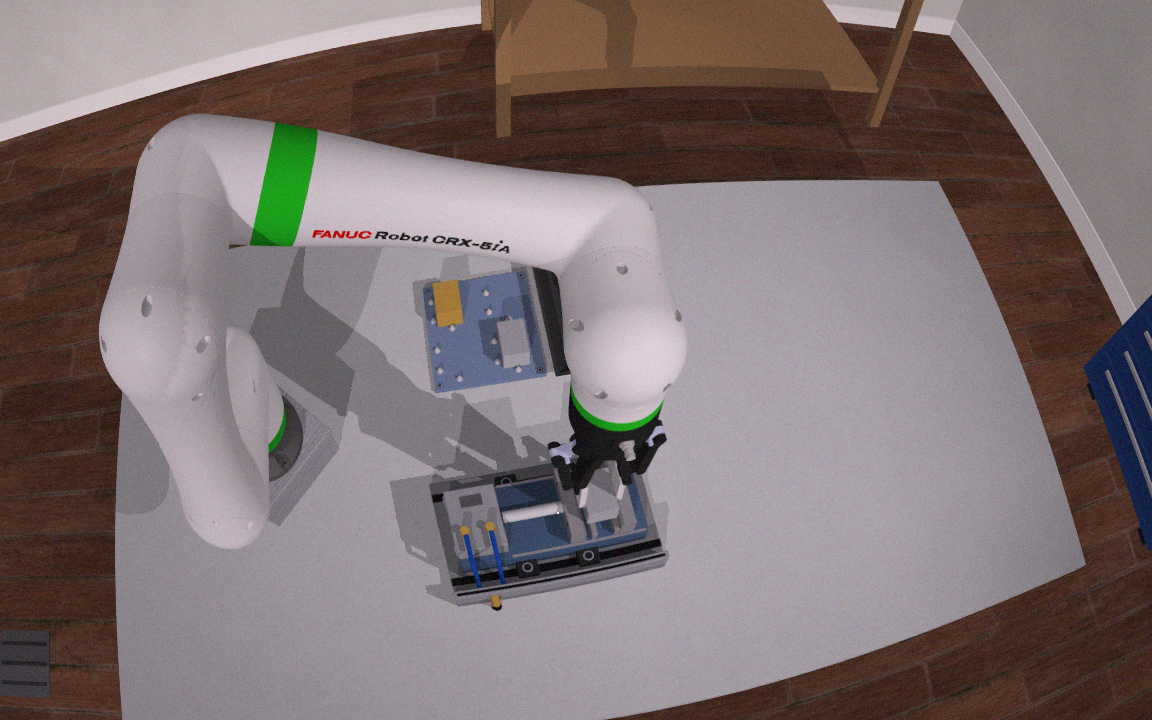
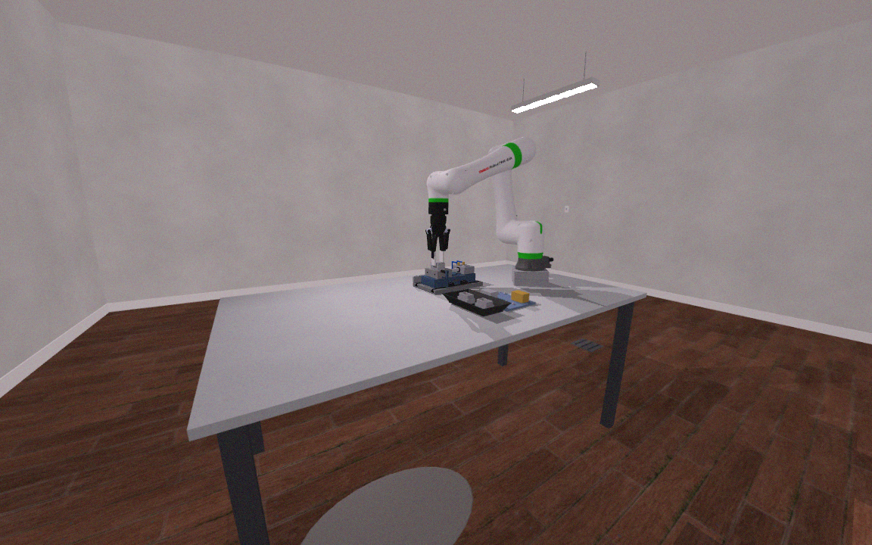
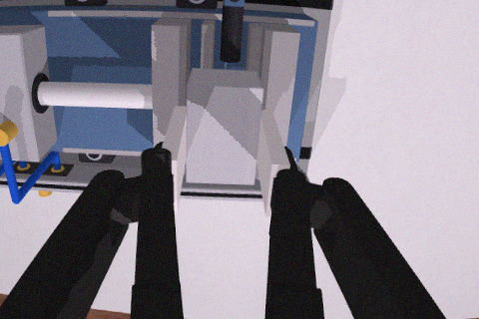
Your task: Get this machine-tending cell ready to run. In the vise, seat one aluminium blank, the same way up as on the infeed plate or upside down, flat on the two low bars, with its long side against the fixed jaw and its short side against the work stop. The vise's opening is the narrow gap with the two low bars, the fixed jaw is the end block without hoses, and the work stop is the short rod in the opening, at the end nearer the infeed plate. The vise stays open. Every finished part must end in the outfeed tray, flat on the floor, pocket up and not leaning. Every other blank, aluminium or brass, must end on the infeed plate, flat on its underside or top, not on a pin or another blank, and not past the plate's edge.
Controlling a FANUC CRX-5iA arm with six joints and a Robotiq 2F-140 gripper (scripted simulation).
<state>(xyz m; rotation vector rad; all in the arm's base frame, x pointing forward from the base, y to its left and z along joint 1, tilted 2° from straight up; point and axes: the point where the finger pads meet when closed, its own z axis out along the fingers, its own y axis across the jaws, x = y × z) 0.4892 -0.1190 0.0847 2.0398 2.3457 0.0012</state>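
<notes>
Right now my hand is 60 mm above the dark work stop rod and 50 mm to the right of it. Also, from my hand: fixed jaw 70 mm below, 30 mm ahead, 10 mm to the left; white piston rod 90 mm behind, 70 mm below, 10 mm to the right; moving jaw 70 mm below, 30 mm behind.
</notes>
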